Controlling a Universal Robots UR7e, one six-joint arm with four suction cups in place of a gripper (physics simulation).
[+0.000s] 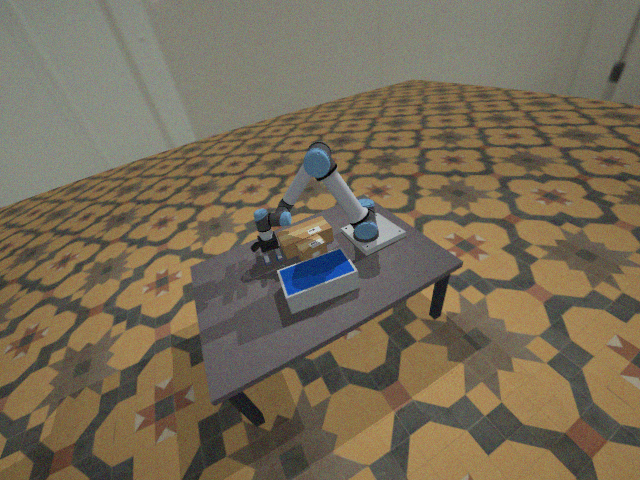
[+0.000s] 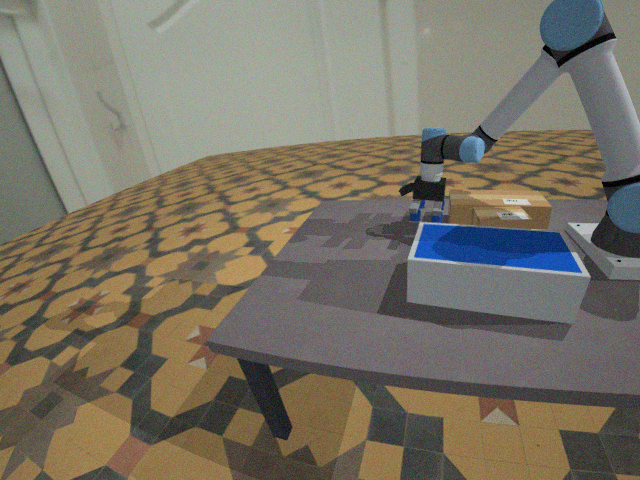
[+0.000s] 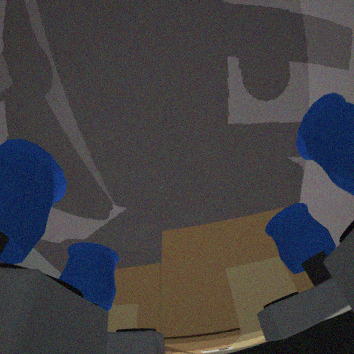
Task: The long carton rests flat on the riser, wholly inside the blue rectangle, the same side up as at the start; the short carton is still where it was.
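Frame: origin at the arm's base, x right, y ahead, z up, level; centimetres.
Where they show: hand, tool point: (image 1: 271,254) (image 2: 427,213) (image 3: 190,207); arm's base, link origin: (image 2: 620,245).
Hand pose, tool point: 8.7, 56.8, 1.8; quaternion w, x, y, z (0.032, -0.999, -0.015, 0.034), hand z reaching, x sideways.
Note:
Each offset is from my tool point to the top centre of the thing, as dx, dy, dz. Level surfaces: height alone.
The long brown carton @(+6.4, -22.7, +5.0) (image 1: 292,237) (image 2: 485,198) (image 3: 200,280) lies flat on the table behind the riser, its white label up. The short brown carton @(-7.4, -23.0, +5.0) (image 1: 310,250) (image 2: 488,218) (image 3: 137,280) lies against or close to its front side, label up. The white riser @(-31.7, -18.9, +6.9) (image 1: 323,297) (image 2: 491,289) bears the blue rectangle @(-31.7, -18.9, +6.9) (image 1: 320,271) (image 2: 496,248) on top, partly in shadow. My suction gripper (image 1: 272,257) (image 2: 427,211) (image 3: 185,215) is beside the long carton's end, cups down and low over the table. Nothing hangs from the cups, so it is open.
The arm's base stands on a white plate (image 1: 385,237) at the right of the dark table @(dz -5.1) (image 1: 248,335) (image 2: 330,330). The riser stands in front of both cartons. The arm reaches over from the base, and its shadow falls on the table and riser.

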